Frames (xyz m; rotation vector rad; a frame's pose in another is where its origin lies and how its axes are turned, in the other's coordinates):
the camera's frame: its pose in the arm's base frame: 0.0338 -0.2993 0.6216 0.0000 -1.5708 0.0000
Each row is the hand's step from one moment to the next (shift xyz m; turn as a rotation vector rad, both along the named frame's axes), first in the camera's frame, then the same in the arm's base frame.
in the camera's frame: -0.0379 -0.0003 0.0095 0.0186 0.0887 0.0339
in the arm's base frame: -0.0095 -0.0003 -0.0379 -0.0339 0.0887 0.0186
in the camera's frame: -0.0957 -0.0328 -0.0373 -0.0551 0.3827 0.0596
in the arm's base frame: 0.0373 -0.0328 -0.0957 -0.0596 0.3827 -0.0551
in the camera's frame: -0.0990 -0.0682 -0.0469 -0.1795 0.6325 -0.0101
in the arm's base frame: 0.0469 -0.0682 -0.0990 0.0101 0.6325 -0.1795
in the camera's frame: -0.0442 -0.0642 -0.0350 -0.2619 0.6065 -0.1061
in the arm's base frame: 0.0350 -0.0642 -0.0442 0.1061 0.6065 -0.2619
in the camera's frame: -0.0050 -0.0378 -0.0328 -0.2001 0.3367 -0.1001
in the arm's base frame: 0.0328 -0.0378 -0.0050 0.1001 0.3367 -0.2001
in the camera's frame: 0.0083 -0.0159 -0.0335 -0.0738 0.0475 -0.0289
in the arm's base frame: 0.0335 -0.0159 0.0083 0.0289 0.0475 -0.0738
